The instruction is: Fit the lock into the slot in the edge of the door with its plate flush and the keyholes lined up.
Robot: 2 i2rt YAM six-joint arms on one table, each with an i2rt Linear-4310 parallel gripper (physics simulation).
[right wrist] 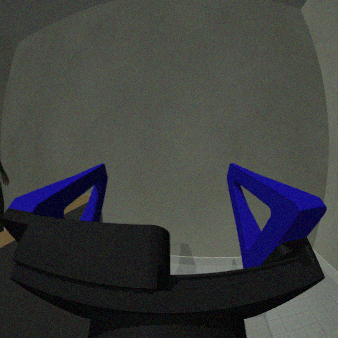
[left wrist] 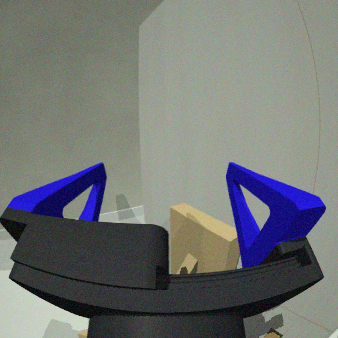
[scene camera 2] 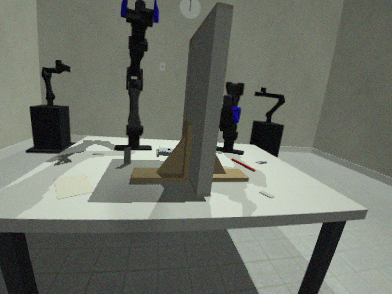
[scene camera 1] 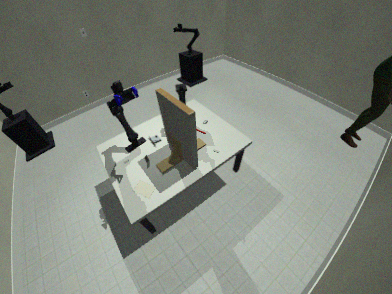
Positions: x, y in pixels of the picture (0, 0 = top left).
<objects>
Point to a grey door panel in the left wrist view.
At 212, 89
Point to a grey door panel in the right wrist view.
29, 308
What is the left gripper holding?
Nothing.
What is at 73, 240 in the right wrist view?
The right gripper.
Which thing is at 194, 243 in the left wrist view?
A wooden base.
</objects>
